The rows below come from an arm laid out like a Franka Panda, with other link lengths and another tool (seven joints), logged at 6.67 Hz.
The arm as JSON. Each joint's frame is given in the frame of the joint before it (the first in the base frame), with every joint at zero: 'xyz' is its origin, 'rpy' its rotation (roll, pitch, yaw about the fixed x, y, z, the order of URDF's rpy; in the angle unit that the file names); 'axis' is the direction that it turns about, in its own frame. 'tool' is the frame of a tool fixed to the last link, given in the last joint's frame.
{
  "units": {
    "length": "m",
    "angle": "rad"
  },
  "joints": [
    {
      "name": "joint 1",
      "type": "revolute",
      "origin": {
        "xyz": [
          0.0,
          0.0,
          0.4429
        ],
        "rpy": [
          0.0,
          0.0,
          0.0
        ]
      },
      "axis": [
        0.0,
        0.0,
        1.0
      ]
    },
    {
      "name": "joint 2",
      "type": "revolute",
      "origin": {
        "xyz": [
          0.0,
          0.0,
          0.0
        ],
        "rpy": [
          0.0,
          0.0,
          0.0
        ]
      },
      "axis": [
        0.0,
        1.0,
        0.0
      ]
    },
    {
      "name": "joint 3",
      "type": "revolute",
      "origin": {
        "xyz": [
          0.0,
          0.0,
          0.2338
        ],
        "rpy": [
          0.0,
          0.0,
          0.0
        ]
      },
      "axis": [
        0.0,
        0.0,
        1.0
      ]
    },
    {
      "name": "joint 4",
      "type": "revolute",
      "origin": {
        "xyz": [
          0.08,
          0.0,
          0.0
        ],
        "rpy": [
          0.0,
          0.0,
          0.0
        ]
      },
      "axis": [
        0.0,
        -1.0,
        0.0
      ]
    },
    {
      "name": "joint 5",
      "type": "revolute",
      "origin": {
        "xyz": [
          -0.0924,
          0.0,
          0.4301
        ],
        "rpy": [
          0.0,
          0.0,
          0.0
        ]
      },
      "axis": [
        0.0,
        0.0,
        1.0
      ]
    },
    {
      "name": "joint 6",
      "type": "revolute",
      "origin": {
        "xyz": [
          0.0,
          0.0,
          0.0
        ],
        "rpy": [
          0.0,
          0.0,
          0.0
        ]
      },
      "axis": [
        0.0,
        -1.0,
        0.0
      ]
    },
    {
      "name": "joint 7",
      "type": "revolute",
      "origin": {
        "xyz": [
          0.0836,
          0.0,
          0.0
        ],
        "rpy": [
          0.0,
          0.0,
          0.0
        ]
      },
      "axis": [
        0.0,
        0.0,
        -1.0
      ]
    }
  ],
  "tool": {
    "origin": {
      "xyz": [
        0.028,
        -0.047,
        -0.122
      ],
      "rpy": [
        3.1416,
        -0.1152,
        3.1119
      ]
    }
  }
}
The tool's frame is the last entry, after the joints.
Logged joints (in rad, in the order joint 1, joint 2, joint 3, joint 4, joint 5, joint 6, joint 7), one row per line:
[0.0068, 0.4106, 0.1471, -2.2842, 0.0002, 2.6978, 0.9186]
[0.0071, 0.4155, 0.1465, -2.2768, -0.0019, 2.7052, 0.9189]
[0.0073, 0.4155, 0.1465, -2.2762, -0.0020, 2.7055, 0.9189]
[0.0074, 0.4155, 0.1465, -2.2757, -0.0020, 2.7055, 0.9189]
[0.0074, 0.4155, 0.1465, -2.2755, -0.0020, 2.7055, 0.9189]
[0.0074, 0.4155, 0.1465, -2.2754, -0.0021, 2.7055, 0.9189]
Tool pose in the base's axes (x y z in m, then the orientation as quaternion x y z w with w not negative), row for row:
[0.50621, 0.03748, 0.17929, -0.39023, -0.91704, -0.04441, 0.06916]
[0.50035, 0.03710, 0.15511, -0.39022, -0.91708, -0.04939, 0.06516]
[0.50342, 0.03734, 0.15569, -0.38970, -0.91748, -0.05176, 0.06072]
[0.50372, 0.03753, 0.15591, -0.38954, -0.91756, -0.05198, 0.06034]
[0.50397, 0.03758, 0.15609, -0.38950, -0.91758, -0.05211, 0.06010]
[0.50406, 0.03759, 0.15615, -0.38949, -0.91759, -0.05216, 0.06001]
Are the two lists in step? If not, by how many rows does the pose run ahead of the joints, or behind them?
The pose runs 1 row behind the joints: the pose in row i belongs to the joints in row i - 1.
